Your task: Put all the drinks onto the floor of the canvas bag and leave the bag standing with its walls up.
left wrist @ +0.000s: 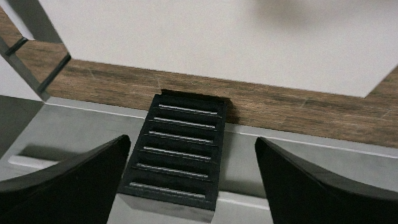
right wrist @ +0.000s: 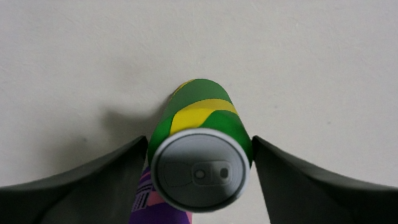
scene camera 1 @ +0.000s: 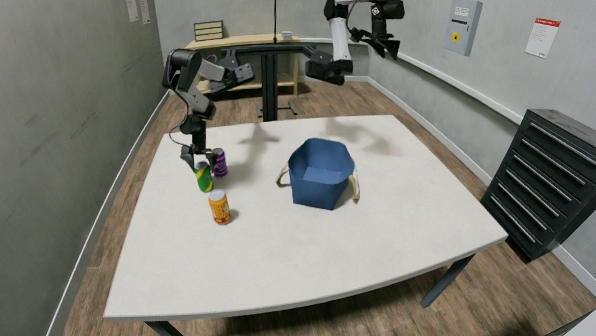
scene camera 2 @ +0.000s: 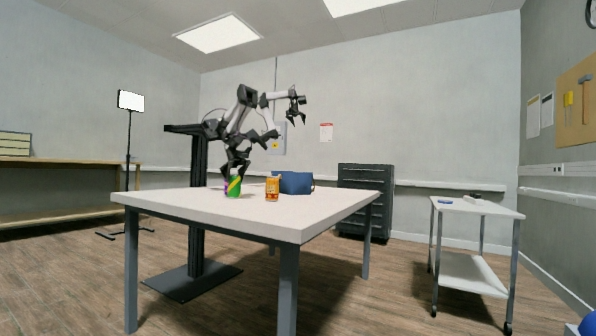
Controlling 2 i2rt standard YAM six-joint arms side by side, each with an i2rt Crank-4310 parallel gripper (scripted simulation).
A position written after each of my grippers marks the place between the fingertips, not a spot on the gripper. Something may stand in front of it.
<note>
In view: my left gripper (scene camera 1: 389,59), my right gripper (right wrist: 199,138) and a blue canvas bag (scene camera 1: 320,153).
The blue canvas bag shows as well in scene camera 2 (scene camera 2: 293,183). My left gripper is seen too in the left wrist view (left wrist: 193,138).
</note>
